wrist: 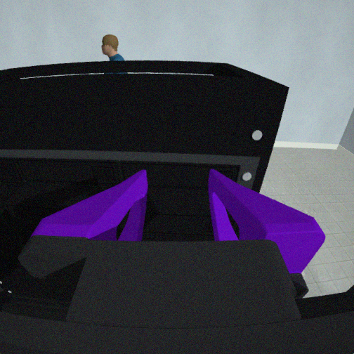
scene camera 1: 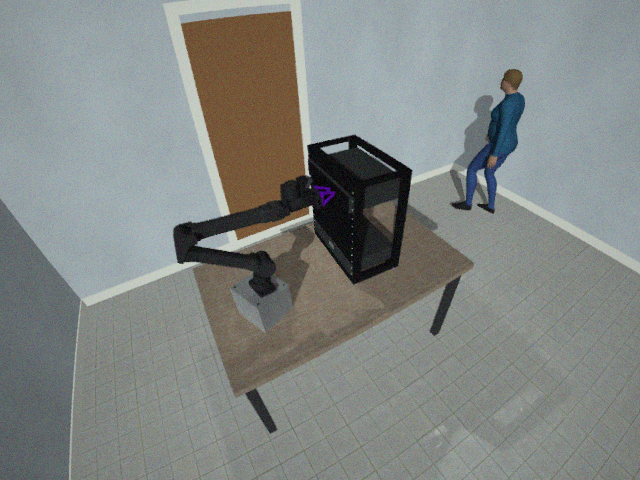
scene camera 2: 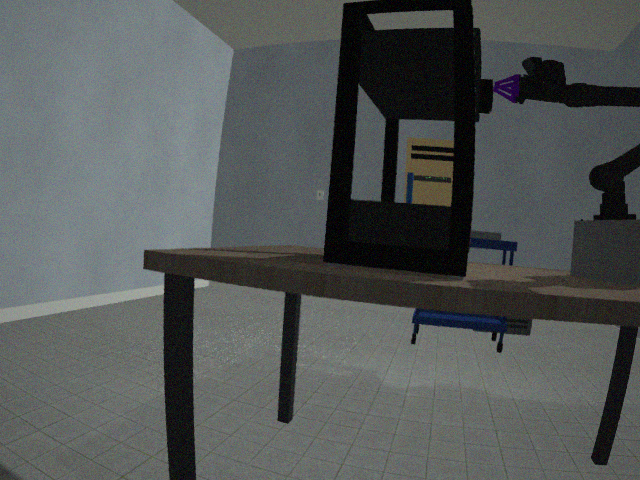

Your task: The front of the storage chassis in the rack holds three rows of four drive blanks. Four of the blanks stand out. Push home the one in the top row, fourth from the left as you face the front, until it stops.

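Pixels of known places: gripper, fingertip midpoint: (scene camera 1: 332, 191) (scene camera 2: 493, 86); arm's base at its link origin: (scene camera 1: 262, 286) (scene camera 2: 614, 219).
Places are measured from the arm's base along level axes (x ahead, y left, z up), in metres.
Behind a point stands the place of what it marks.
Note:
The rack (scene camera 1: 404, 222) @(x 0.711, y -0.236, z 0.139 m) (scene camera 2: 462, 155) @(x 0.577, y 0.319, z 0.060 m) is a tall black frame on the table. The storage chassis (scene camera 2: 413, 77) @(x 0.667, y 0.175, z 0.274 m) (wrist: 125, 154) is a dark box high in it; its grey front rim and right screw show in the wrist view. A dark block (scene camera 2: 484, 95) @(x 0.466, y 0.086, z 0.284 m) stands out from its front in scene camera 2; which blank it is cannot be told. My gripper (scene camera 1: 330, 194) @(x 0.392, y -0.064, z 0.377 m) (scene camera 2: 496, 87) @(x 0.392, y -0.064, z 0.377 m) (wrist: 177, 177) has purple fingers, partly open and empty, pointing at the front. Its tips are close to the block; contact cannot be told. The top-row right-end blank (wrist: 178, 192) shows darkly between the fingers; its depth is unclear.
The wooden table (scene camera 1: 330, 330) @(x 0.158, y -0.296, z -0.180 m) (scene camera 2: 310, 276) @(x 0.844, y 0.387, z -0.188 m) bears the rack and the arm's grey base (scene camera 1: 266, 307) @(x -0.042, y -0.098, z -0.024 m) (scene camera 2: 604, 250) @(x 0.077, y 0.074, z -0.095 m). A person (scene camera 1: 506, 126) (wrist: 111, 45) stands beyond the rack. A blue cart (scene camera 2: 460, 319) is in the background.

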